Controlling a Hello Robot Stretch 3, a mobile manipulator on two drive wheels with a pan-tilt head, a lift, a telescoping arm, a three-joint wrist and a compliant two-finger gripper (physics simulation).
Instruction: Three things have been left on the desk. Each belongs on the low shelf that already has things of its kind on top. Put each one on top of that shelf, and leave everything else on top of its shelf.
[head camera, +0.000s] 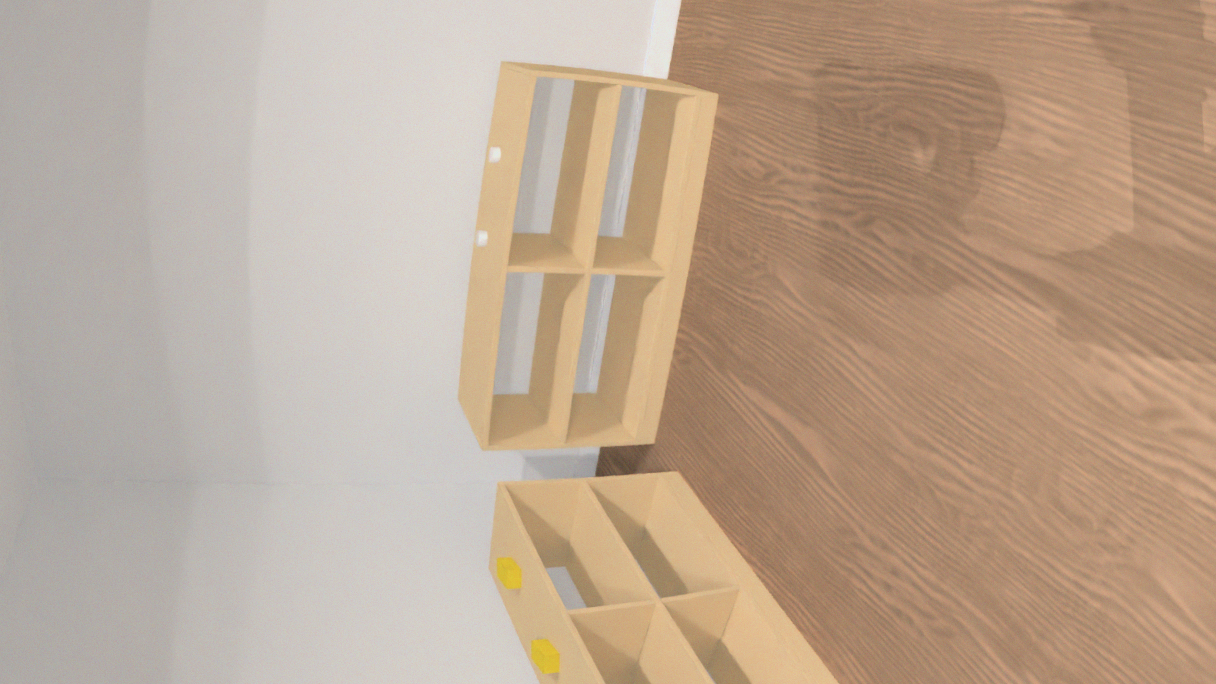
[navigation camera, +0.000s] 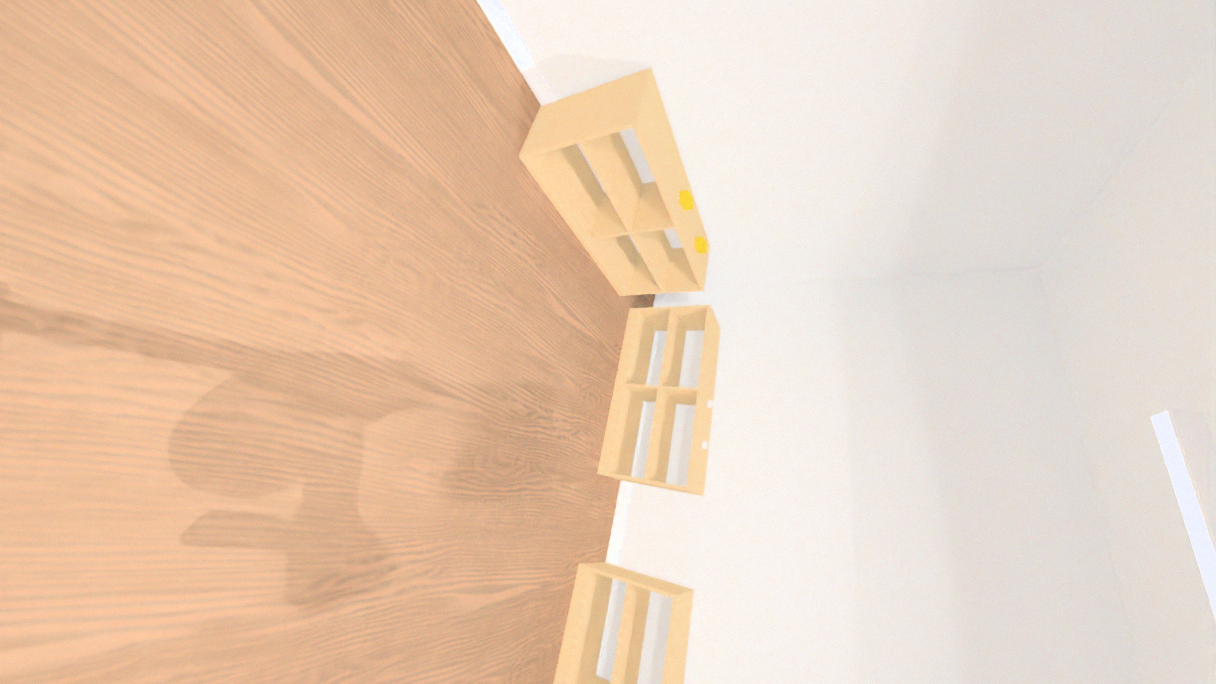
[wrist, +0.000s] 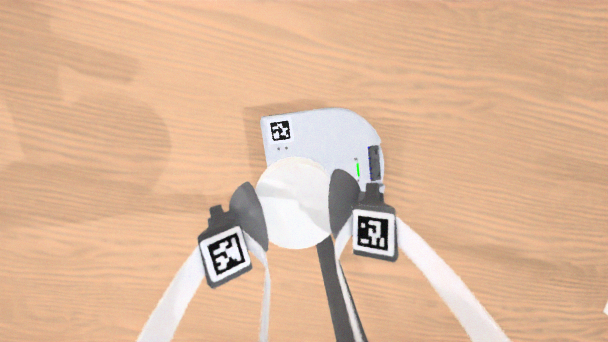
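Observation:
My gripper is shut on a white round thing, seen from above in the wrist view; its height is hidden. A low shelf bears two small white things: one white thing and another white thing. The shelf beside it bears two yellow blocks: one yellow block and another yellow block. The gripper is apart from both shelves. The desk does not show.
Part of a third low shelf shows at the bottom of the navigation view. My white base shows below the gripper, on the wooden floor. A small gap separates the two shelves by the room corner. Walls stand behind the shelves.

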